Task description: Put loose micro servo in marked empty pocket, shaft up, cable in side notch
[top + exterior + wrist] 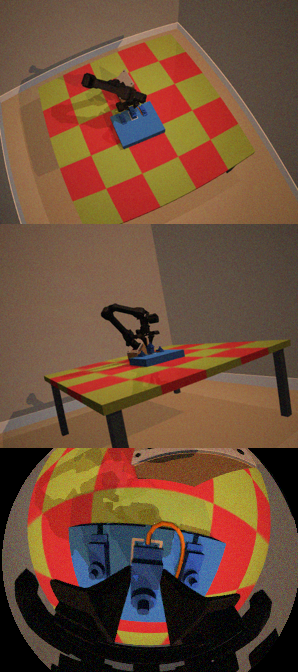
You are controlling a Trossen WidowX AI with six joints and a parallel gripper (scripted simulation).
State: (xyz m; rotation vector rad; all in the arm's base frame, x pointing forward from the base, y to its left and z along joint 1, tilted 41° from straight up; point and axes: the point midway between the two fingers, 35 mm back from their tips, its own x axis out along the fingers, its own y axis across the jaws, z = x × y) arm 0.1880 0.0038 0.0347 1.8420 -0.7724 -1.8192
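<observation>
The blue deck lies 12 cm ahead of my gripper tip, 1 cm to the right of it and 8 cm below it.
</observation>
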